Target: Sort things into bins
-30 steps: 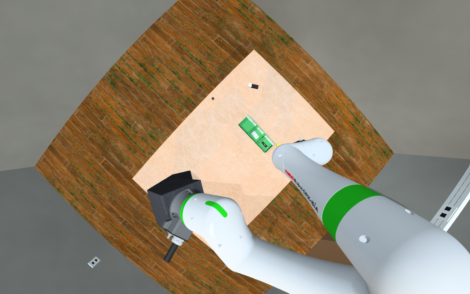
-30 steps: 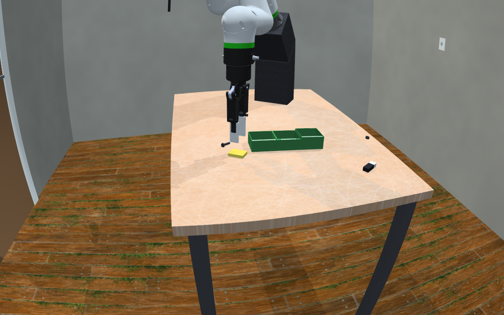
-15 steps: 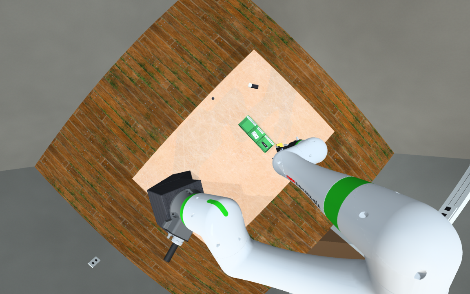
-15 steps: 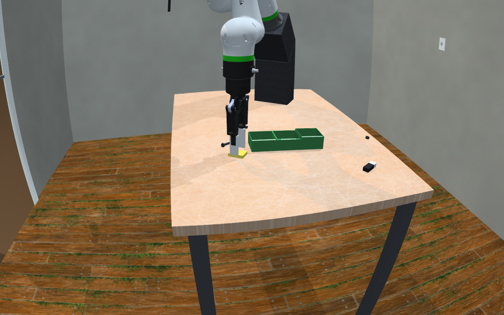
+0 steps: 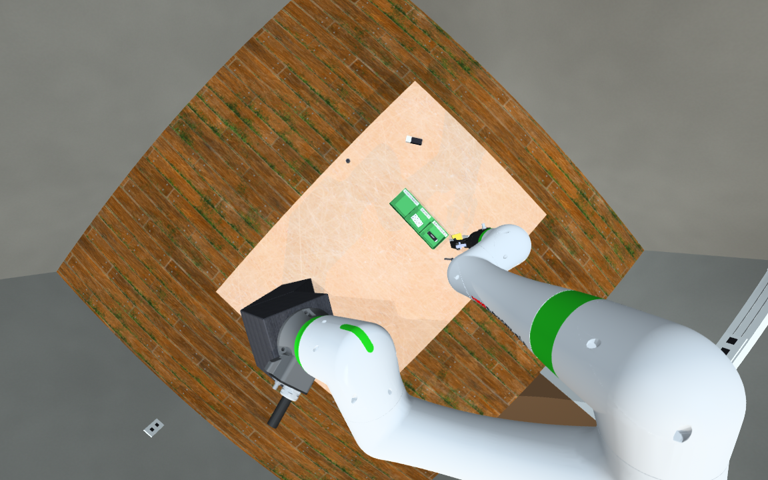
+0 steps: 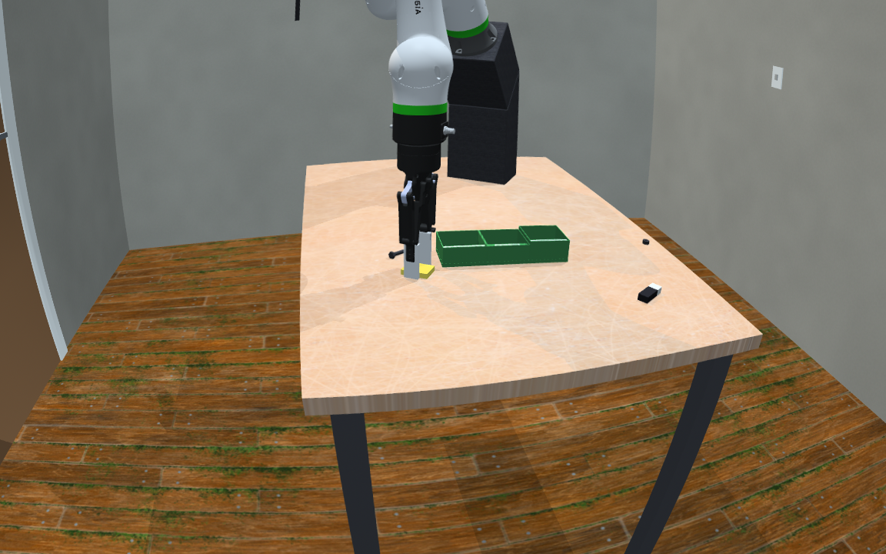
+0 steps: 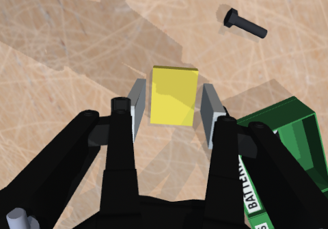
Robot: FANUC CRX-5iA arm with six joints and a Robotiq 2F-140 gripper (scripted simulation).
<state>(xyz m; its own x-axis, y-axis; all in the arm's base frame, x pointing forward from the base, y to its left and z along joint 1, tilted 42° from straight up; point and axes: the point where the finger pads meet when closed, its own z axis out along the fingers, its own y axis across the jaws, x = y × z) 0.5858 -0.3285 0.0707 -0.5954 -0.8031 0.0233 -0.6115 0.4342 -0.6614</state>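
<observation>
Now: the green three-part bin 10 mm behind my hand, 180 mm to the left of it and 10 mm below it. Round my hand: black bolt (80 mm behind, 10 mm to the right, 30 mm below); yellow pad (30 mm below); black battery (40 mm behind, 100 mm to the left, 20 mm below).
</observation>
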